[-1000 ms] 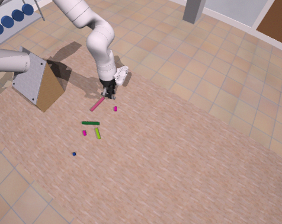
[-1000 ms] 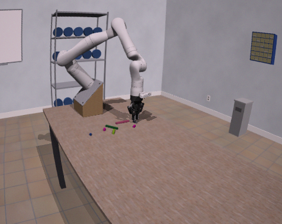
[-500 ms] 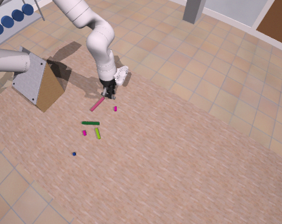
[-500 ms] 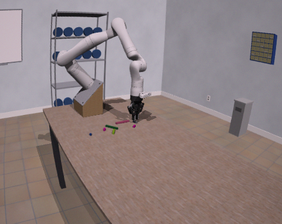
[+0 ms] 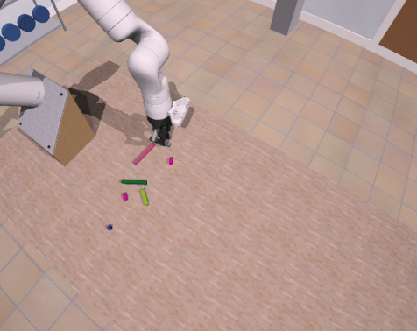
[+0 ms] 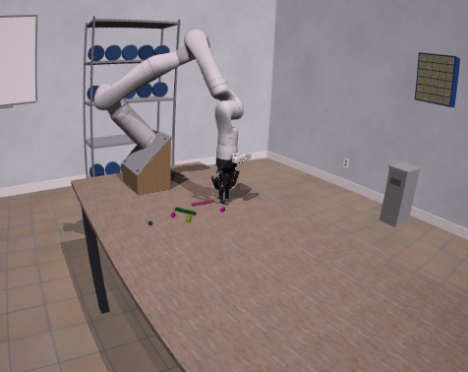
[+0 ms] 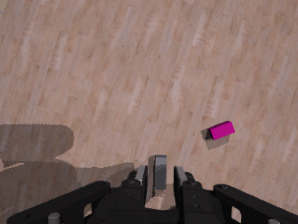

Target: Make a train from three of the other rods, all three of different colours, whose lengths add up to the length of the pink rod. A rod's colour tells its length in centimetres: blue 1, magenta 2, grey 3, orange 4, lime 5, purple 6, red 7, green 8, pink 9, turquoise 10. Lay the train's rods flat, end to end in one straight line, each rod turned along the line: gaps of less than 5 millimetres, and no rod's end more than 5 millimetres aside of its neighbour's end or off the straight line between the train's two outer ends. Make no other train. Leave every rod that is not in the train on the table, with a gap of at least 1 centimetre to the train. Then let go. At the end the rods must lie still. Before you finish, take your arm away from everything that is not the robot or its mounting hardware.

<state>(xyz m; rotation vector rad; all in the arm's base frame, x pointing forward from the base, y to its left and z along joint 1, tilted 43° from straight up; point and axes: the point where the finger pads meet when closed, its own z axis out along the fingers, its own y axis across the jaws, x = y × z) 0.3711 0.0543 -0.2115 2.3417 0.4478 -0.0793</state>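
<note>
The grey rod is 3 cm below my hand. From my hand the other things lie so: green rod (17 cm to the right, 3 cm below, 2 cm ahead); lime rod (18 cm to the right, 8 cm ahead, 3 cm below); pink rod (7 cm to the right, 3 cm below, 3 cm behind).
</note>
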